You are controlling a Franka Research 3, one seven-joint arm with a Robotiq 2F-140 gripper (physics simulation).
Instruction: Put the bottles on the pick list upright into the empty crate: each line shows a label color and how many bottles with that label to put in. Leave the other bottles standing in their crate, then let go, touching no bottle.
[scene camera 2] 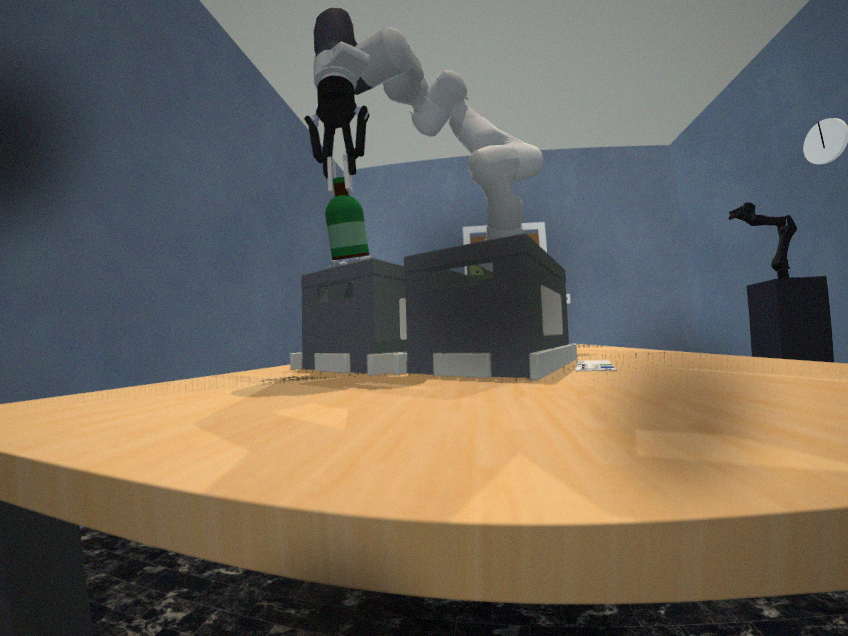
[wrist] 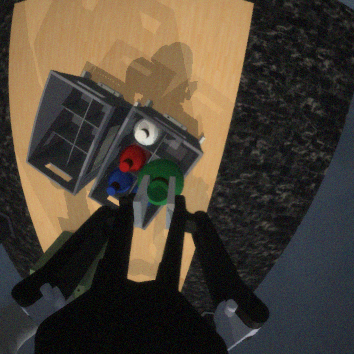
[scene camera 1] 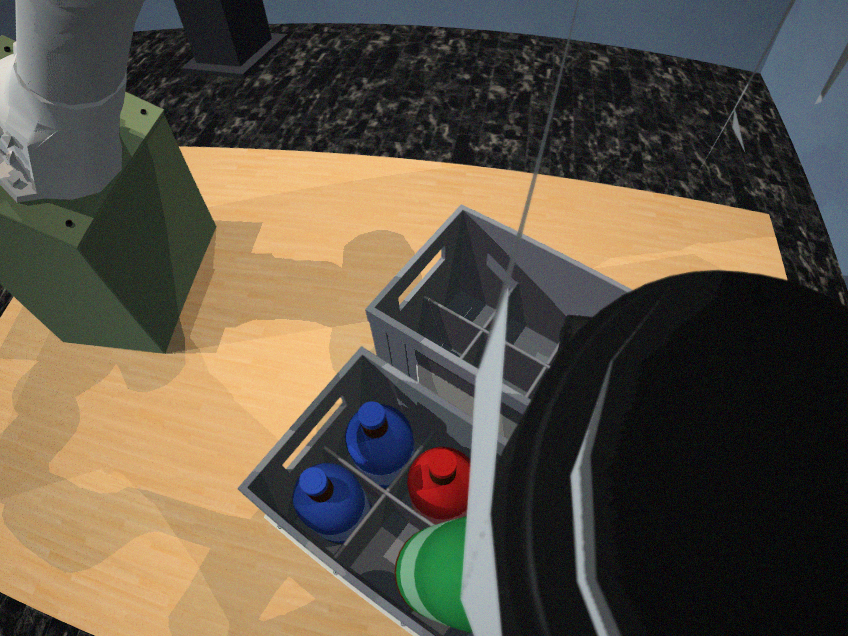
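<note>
My gripper (scene camera 2: 340, 181) (wrist: 159, 185) is shut on the neck of a green bottle (scene camera 1: 438, 571) (scene camera 2: 347, 232) (wrist: 161, 170), which hangs nearly upright with its base a little above the rim of the bottle crate (scene camera 1: 273, 472) (scene camera 2: 335, 321). In that crate stand two blue bottles (scene camera 1: 380, 441) (scene camera 1: 330, 503), a red bottle (scene camera 1: 437, 487) (wrist: 133, 157) and a white bottle (wrist: 146, 132). The empty crate (scene camera 1: 547, 266) (scene camera 2: 452, 321) (wrist: 45, 120) stands beside it, with dividers and no bottle showing. The pick list (scene camera 2: 595, 365) lies flat on the table, too small to read.
The two crates stand close together with high walls and a narrow gap. The green arm base (scene camera 1: 136, 260) stands on the table (scene camera 1: 273, 287). A dark arm on a pedestal (scene camera 2: 787, 314) stands farther back. The black gripper body hides part of both crates in scene camera 1.
</note>
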